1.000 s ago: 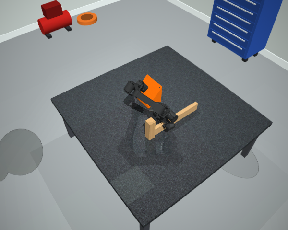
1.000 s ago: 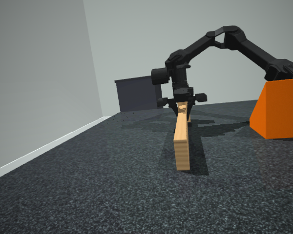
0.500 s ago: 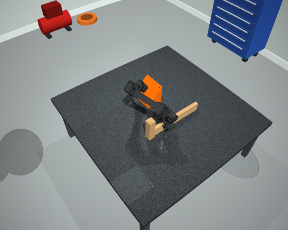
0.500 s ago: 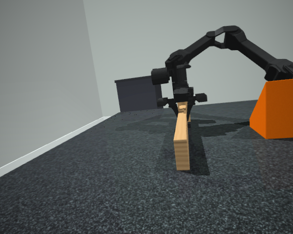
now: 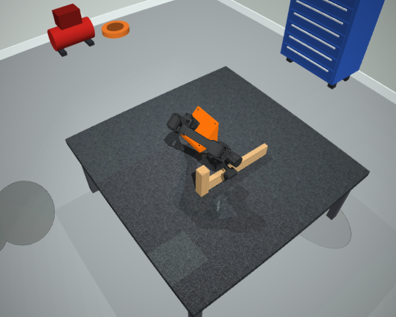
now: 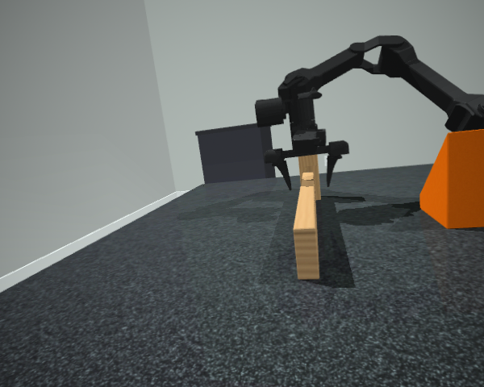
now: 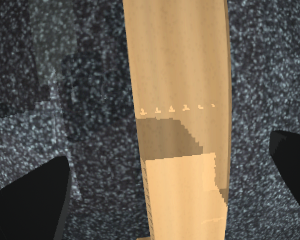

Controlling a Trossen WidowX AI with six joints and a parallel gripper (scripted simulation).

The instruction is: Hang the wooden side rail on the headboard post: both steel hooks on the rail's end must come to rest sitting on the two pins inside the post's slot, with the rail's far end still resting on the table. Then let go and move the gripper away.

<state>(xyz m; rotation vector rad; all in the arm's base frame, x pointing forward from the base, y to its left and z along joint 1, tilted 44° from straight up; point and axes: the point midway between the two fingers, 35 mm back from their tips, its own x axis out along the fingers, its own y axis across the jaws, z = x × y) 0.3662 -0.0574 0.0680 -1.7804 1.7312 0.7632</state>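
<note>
Right now the wooden headboard post is 120 mm to the right of my gripper tip and 30 mm above it.
</note>
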